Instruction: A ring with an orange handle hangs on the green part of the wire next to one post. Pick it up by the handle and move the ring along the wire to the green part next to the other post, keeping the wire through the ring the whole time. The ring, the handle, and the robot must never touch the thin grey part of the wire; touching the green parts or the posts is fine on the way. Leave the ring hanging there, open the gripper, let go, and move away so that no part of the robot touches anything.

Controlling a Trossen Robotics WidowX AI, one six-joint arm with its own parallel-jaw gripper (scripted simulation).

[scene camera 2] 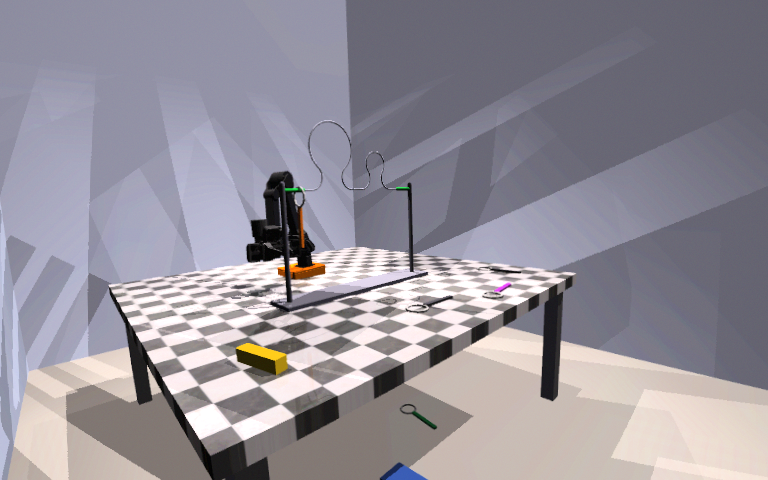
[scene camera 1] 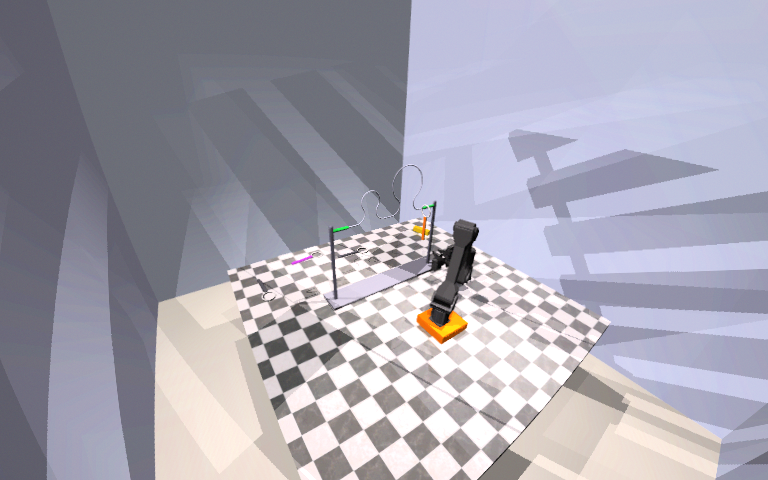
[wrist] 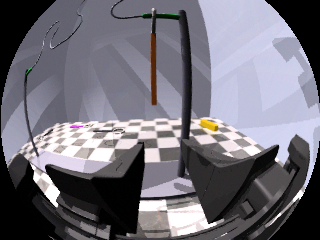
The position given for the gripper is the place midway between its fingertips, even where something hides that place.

In view: the gripper (scene camera 2: 287,252) and a yellow block (scene camera 2: 268,360).
The gripper also shows in the wrist view (wrist: 162,145).
